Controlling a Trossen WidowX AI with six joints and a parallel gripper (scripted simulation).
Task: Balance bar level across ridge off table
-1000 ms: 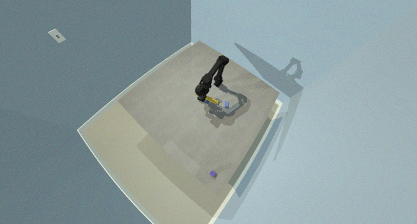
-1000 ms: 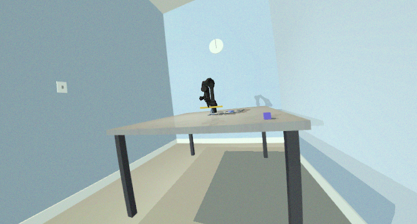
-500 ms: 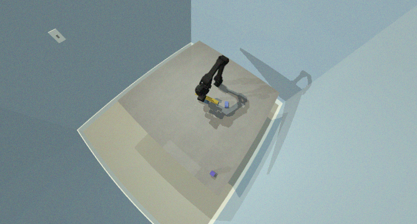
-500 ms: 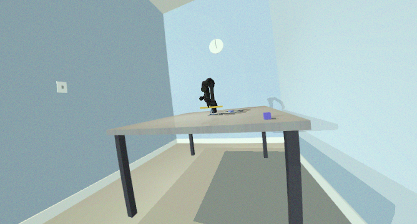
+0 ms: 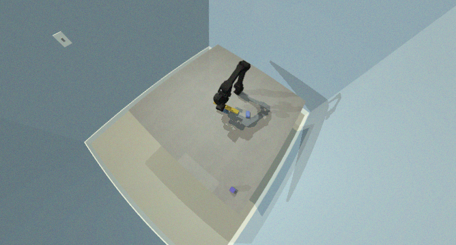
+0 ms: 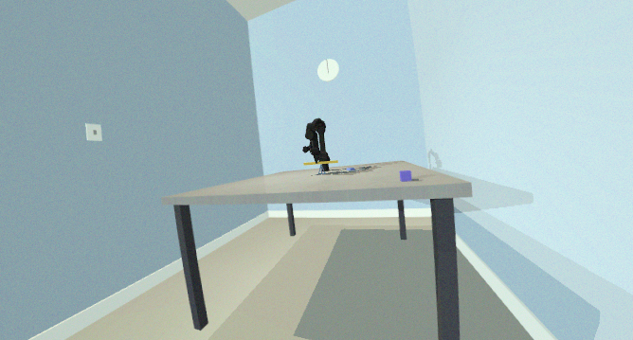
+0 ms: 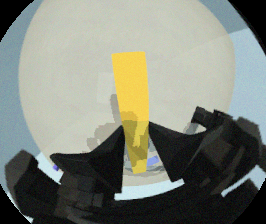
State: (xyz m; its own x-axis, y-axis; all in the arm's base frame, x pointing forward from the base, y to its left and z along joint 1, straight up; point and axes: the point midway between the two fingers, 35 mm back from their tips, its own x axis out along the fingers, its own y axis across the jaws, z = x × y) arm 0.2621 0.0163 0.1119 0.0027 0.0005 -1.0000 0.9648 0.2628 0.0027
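Right now the yellow bar is 1 cm behind my gripper tip and 3 cm to the left of it. The rest, counted from my gripper tip: blue block (12 cm behind, 21 cm to the left, 7 cm below); then purple cube (48 cm ahead, 48 cm to the left, 6 cm below).
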